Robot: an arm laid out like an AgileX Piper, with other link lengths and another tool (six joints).
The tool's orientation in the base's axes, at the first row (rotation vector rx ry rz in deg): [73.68 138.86 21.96]
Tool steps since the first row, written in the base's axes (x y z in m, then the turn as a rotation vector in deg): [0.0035 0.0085 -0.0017 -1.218 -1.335 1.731]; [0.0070 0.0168 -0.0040 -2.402 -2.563 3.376]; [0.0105 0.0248 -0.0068 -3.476 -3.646 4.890]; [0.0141 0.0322 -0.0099 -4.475 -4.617 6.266]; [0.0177 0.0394 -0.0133 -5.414 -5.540 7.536]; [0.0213 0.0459 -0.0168 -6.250 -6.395 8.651]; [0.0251 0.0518 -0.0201 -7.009 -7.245 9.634]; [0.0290 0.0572 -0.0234 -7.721 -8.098 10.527]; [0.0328 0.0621 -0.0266 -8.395 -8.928 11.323]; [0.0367 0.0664 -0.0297 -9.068 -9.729 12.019]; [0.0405 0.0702 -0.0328 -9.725 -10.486 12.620]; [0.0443 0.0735 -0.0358 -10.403 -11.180 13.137]
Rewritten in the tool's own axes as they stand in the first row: [0.0056 0.0065 0.0036 -0.821 -0.928 -2.174]; [0.0112 0.0127 0.0078 -1.554 -1.807 -4.249]; [0.0166 0.0185 0.0123 -2.197 -2.579 -6.149]; [0.0215 0.0240 0.0172 -2.759 -3.290 -7.885]; [0.0263 0.0292 0.0223 -3.291 -3.973 -9.496]; [0.0306 0.0340 0.0274 -3.789 -4.606 -10.919]; [0.0342 0.0387 0.0325 -4.297 -5.233 -12.189]; [0.0373 0.0432 0.0375 -4.815 -5.863 -13.359]; [0.0401 0.0473 0.0423 -5.314 -6.491 -14.423]; [0.0422 0.0513 0.0471 -5.771 -7.143 -15.395]; [0.0441 0.0549 0.0518 -6.180 -7.798 -16.273]; [0.0454 0.0583 0.0564 -6.510 -8.467 -17.080]
